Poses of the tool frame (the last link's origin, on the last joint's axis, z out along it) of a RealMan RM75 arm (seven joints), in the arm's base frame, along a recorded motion.
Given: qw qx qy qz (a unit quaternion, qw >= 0); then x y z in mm.
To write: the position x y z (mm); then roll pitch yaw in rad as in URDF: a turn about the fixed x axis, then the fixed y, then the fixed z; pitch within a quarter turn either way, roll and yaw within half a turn. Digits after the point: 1 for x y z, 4 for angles.
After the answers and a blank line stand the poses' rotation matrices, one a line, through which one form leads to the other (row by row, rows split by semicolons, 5 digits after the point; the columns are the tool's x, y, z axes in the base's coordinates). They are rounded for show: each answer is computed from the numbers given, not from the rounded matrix.
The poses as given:
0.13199 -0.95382 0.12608 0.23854 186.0 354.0 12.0
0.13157 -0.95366 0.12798 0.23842 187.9 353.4 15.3
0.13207 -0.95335 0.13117 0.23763 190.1 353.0 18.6
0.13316 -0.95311 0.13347 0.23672 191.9 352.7 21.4
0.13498 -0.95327 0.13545 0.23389 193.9 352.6 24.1
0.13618 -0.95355 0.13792 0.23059 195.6 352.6 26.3
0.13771 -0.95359 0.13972 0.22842 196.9 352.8 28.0
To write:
186.0 354.0 12.0 -2.9202 0.5102 -0.2049
187.9 353.4 15.3 -2.9222 0.5103 -0.2094
190.1 353.0 18.6 -2.9228 0.5095 -0.2163
191.9 352.7 21.4 -2.9216 0.5084 -0.2209
193.9 352.6 24.1 -2.9183 0.5035 -0.2246
195.6 352.6 26.3 -2.9165 0.4976 -0.2299
196.9 352.8 28.0 -2.9138 0.4940 -0.2333

0.85440 -0.30349 -0.42177; -0.17755 -0.93336 0.31194; -0.48834 -0.19164 -0.85135
0.85355 -0.30684 -0.42107; -0.18136 -0.93262 0.31197; -0.48842 -0.18992 -0.85169
0.85265 -0.31287 -0.41845; -0.18734 -0.93070 0.31416; -0.48774 -0.18948 -0.85218
0.85230 -0.31747 -0.41569; -0.19138 -0.92891 0.31702; -0.48679 -0.19064 -0.85246
0.85390 -0.32138 -0.40936; -0.19510 -0.92687 0.32071; -0.48249 -0.19399 -0.85415
0.85561 -0.32583 -0.40220; -0.20022 -0.92487 0.32332; -0.47732 -0.19610 -0.85657
0.85660 -0.32938 -0.39716; -0.20356 -0.92303 0.32647; -0.47412 -0.19881 -0.85772

